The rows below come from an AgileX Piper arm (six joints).
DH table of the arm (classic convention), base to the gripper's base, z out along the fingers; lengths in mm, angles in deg. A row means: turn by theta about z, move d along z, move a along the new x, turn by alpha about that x. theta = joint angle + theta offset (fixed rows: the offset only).
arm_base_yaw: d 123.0  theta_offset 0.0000  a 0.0  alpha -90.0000
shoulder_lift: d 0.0  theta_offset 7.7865  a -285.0  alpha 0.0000
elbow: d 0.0  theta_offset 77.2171  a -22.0  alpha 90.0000
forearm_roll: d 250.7  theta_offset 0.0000  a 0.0  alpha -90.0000
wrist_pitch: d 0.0  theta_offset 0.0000  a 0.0  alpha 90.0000
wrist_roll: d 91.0  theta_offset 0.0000  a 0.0  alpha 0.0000
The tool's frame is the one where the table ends.
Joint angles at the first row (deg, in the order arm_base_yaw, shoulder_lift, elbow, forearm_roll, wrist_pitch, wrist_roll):
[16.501 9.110 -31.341 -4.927 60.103 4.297]
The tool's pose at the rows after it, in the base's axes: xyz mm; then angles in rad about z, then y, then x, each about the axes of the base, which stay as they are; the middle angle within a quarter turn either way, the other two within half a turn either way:
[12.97 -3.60 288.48 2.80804 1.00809 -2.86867]
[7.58 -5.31 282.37 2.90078 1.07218 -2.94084]
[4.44 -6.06 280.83 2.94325 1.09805 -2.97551]
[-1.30 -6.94 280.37 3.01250 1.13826 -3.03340]
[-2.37 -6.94 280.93 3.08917 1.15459 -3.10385]
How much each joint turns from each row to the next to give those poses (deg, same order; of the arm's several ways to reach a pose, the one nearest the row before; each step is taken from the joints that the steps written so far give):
[-1.888 -2.120 0.688 -0.003 -0.344 -0.055]
[-3.669 -3.267 1.719 0.002 -1.431 -0.174]
[-1.375 -1.432 0.400 -0.058 -0.229 0.001]
[-2.062 -2.120 0.115 0.000 -0.058 -0.057]
[-1.950 -0.400 0.000 0.002 -0.402 -0.117]

